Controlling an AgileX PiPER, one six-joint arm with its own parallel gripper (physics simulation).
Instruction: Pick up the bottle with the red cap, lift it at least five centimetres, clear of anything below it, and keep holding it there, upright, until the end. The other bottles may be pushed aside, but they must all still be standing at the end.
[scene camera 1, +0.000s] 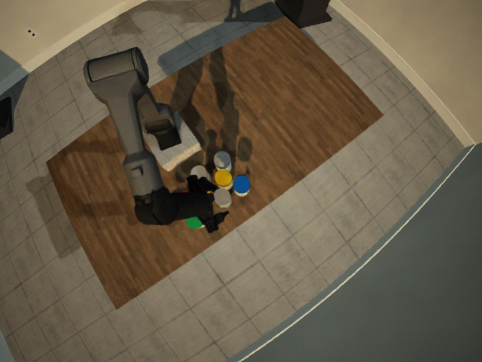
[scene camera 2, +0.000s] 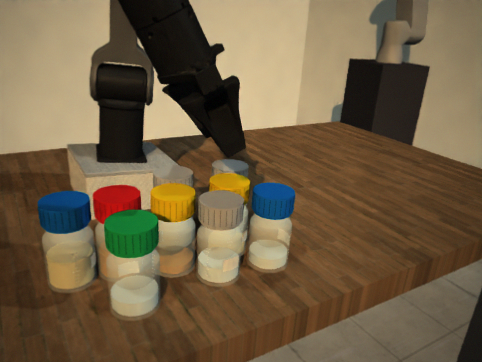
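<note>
The bottle with the red cap (scene camera 1: 183, 191) (scene camera 2: 117, 201) stands upright on the wooden table (scene camera 1: 300, 100) (scene camera 2: 380, 210). In scene camera 2 it is behind the green-capped bottle (scene camera 1: 194, 222) (scene camera 2: 131, 232), between a blue-capped bottle (scene camera 2: 65, 212) and a yellow-capped bottle (scene camera 1: 209, 193) (scene camera 2: 173, 202). In scene camera 1 the arm hides most of it. My gripper (scene camera 1: 221, 201) (scene camera 2: 222, 144) is open and empty, tilted, above the bottle group and away from the red cap. In scene camera 2 its fingers overlap in the picture.
More bottles stand upright: grey-brown cap (scene camera 1: 223, 198) (scene camera 2: 221, 210), second yellow cap (scene camera 1: 223, 178) (scene camera 2: 229, 186), second blue cap (scene camera 1: 242, 185) (scene camera 2: 273, 201), and two grey caps, one (scene camera 1: 200, 173) (scene camera 2: 173, 176) near the base block (scene camera 1: 185, 154) (scene camera 2: 112, 182), another (scene camera 1: 222, 160) (scene camera 2: 230, 167) farther right.
</note>
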